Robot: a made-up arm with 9 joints. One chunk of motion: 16 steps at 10 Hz.
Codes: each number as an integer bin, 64 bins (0 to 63) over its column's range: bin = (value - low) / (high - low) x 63, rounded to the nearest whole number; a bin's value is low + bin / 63 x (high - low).
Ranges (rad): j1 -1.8..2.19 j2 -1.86..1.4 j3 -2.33..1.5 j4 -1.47..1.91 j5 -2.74..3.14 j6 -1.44..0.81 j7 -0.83..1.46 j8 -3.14..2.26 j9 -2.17..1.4
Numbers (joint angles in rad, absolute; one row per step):
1: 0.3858 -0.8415 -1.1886 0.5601 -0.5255 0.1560 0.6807 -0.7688 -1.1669
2: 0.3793 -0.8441 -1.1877 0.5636 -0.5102 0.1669 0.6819 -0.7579 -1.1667
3: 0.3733 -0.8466 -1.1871 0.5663 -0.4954 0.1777 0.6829 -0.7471 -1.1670
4: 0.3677 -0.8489 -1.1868 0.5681 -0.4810 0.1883 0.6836 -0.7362 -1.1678
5: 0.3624 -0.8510 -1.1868 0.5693 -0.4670 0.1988 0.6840 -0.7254 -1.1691
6: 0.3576 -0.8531 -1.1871 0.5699 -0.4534 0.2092 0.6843 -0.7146 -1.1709
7: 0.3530 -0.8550 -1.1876 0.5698 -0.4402 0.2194 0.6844 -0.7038 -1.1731
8: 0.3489 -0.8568 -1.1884 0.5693 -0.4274 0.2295 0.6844 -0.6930 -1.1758
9: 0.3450 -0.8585 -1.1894 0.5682 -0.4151 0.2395 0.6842 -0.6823 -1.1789
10: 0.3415 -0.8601 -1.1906 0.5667 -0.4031 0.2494 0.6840 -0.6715 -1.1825
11: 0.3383 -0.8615 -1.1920 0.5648 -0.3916 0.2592 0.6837 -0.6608 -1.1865
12: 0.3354 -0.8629 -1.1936 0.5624 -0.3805 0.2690 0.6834 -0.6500 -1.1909
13: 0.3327 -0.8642 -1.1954 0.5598 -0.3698 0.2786 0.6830 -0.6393 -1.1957
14: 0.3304 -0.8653 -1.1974 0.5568 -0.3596 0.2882 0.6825 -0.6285 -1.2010
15: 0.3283 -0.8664 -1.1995 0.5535 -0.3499 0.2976 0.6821 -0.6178 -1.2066
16: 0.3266 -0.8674 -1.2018 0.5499 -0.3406 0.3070 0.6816 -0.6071 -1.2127
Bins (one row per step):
1: 35 20 19 38 24 45 42 28 18
2: 34 20 19 38 24 45 42 28 18
3: 34 20 19 38 24 45 42 28 18
4: 34 20 19 38 24 46 42 28 18
5: 34 19 19 38 24 46 42 28 18
6: 34 19 19 38 24 46 42 28 18
7: 34 19 19 38 25 46 42 28 18
8: 34 19 19 38 25 47 42 29 18
9: 34 19 19 38 25 47 42 29 17
10: 34 19 19 38 25 47 42 29 17
11: 34 19 19 38 25 48 42 29 17
12: 34 19 19 38 25 48 42 29 17
13: 34 19 19 38 25 48 42 29 17
14: 34 19 19 38 26 48 42 29 17
15: 34 19 19 38 26 49 42 29 17
16: 34 19 19 38 26 49 42 30 17

